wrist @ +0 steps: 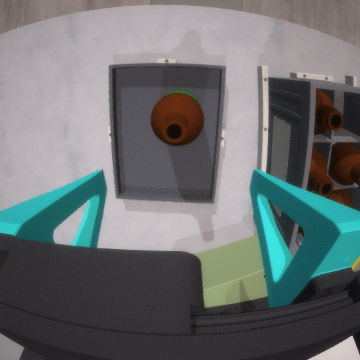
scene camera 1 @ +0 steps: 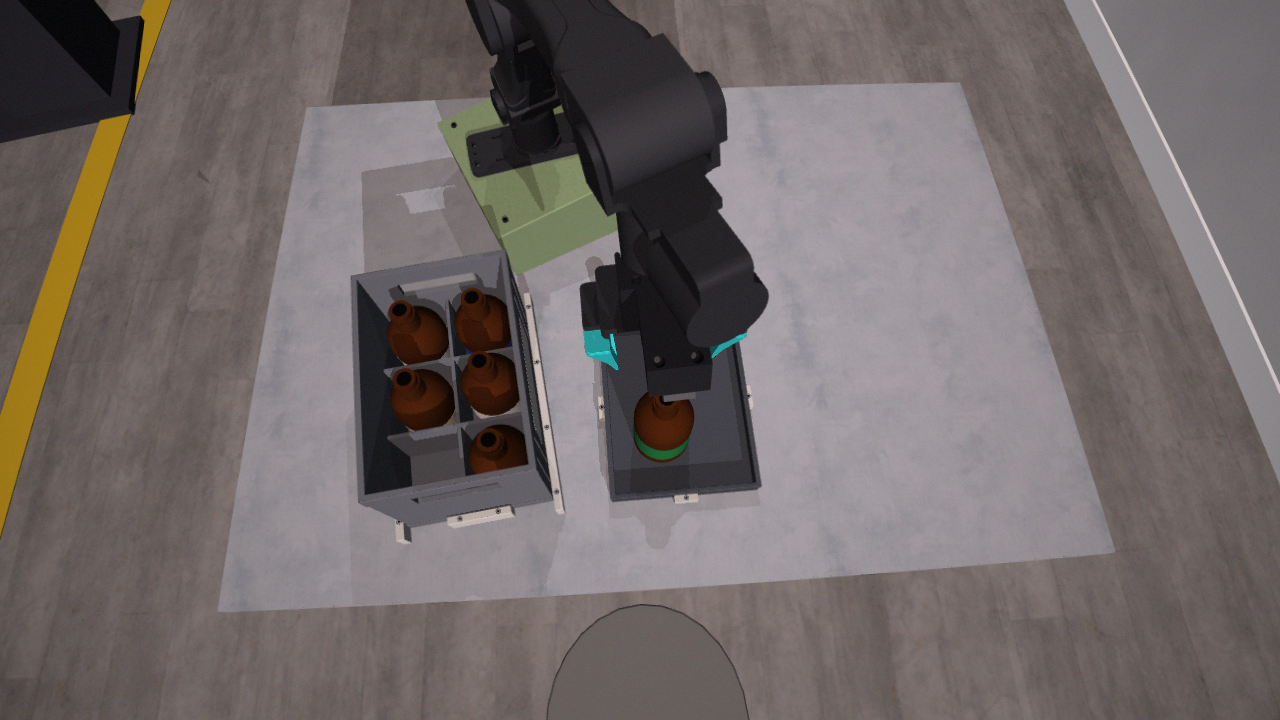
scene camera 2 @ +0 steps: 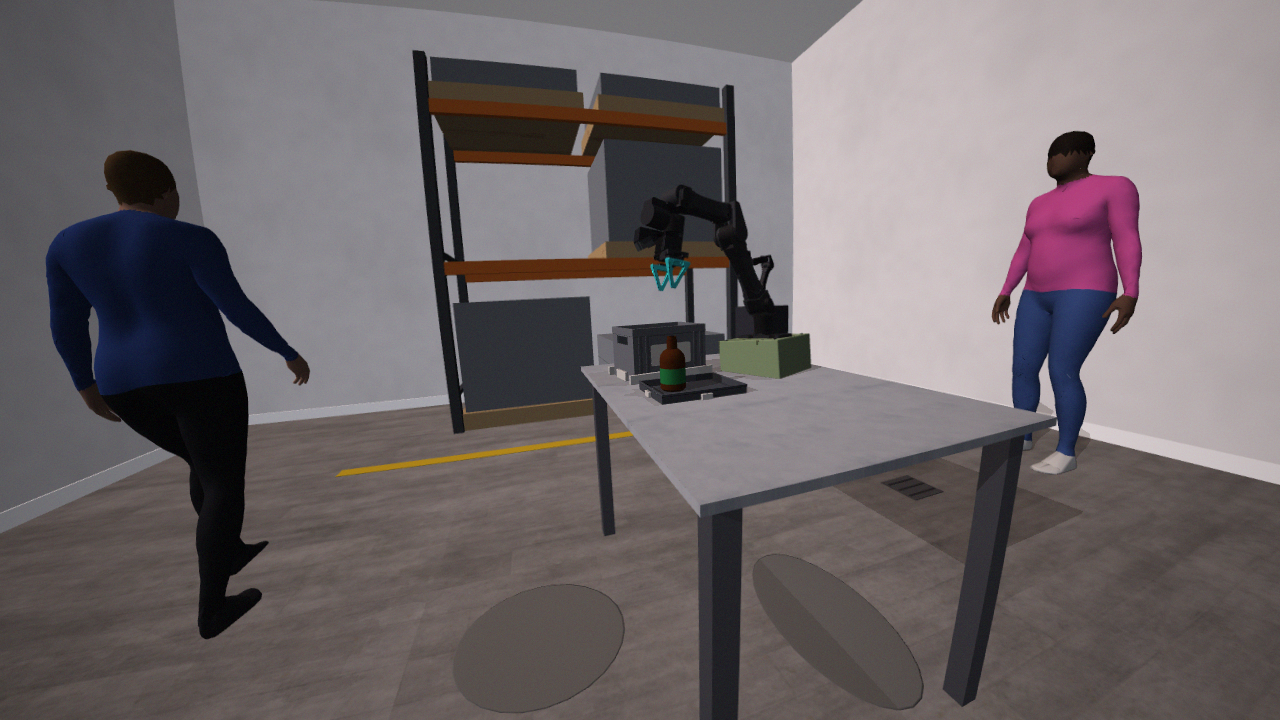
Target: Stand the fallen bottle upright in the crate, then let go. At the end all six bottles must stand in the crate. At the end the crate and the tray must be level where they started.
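Places are measured from the arm's base along level axes (x ahead, y left, z up), in metres.
Where they show: gripper, fingertip midpoint: (wrist: 177,178) (scene camera 2: 666,289); arm's base, origin of the base link: (wrist: 231,311) (scene camera 1: 538,142) (scene camera 2: 764,337).
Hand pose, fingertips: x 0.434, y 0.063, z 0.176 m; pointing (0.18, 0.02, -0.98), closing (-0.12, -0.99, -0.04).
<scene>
Each offset is from my fingertips to the centre of the thing. "*": to the spot under its first point.
A brown bottle @(0.004 m back, 0.011 m left, 0.209 m down) (scene camera 1: 663,425) (scene camera 2: 672,367) (wrist: 177,117) with a green label stands upright in the dark tray @(0.044 m back, 0.041 m left, 0.279 m down) (scene camera 1: 751,447) (wrist: 114,130), beside the grey crate @(0.096 m back, 0.231 m right, 0.204 m down) (scene camera 1: 360,394) (wrist: 290,95). The crate stands level and holds several brown bottles upright, one to a compartment; its front-left compartment in scene camera 1 is empty. My gripper (scene camera 2: 669,274) (wrist: 177,178) is open, with nothing between its cyan fingers. It hangs high above the tray, pointing down; the bottle lies past the fingertips in the wrist view. The arm partly hides the fingers and the bottle's neck in scene camera 1.
White locating blocks (scene camera 1: 481,516) (wrist: 166,60) stand along the crate and tray edges. A long white strip @(* 0.047 m back, 0.134 m right, 0.261 m down) (scene camera 1: 546,425) (wrist: 265,115) lies between crate and tray. The green base block (scene camera 1: 537,205) (scene camera 2: 760,356) (wrist: 230,270) stands behind them. Two people stand away from the table.
</scene>
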